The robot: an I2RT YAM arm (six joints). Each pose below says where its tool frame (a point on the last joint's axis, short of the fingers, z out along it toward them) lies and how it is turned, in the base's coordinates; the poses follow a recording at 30 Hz.
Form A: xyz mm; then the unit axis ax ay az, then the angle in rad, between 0 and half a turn.
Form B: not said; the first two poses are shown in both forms.
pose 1, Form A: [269.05 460.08 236.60 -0.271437 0.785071 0.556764 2.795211]
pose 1, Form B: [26.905 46.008 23.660 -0.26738 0.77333 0.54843 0.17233]
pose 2, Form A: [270.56 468.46 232.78 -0.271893 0.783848 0.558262 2.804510]
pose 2, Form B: [27.056 46.846 23.278 -0.26804 0.77274 0.55035 0.16774]
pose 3, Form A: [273.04 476.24 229.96 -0.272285 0.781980 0.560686 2.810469]
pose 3, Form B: [27.304 47.624 22.996 -0.26856 0.77129 0.55302 0.16481]
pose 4, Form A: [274.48 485.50 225.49 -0.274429 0.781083 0.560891 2.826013]
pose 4, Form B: [27.448 48.550 22.549 -0.27102 0.77138 0.55392 0.15714]
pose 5, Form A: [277.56 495.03 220.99 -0.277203 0.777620 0.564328 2.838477]
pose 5, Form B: [27.756 49.503 22.099 -0.27403 0.76871 0.55786 0.15098]
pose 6, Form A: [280.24 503.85 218.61 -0.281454 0.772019 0.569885 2.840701]
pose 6, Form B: [28.024 50.385 21.861 -0.27827 0.76330 0.56345 0.14988]
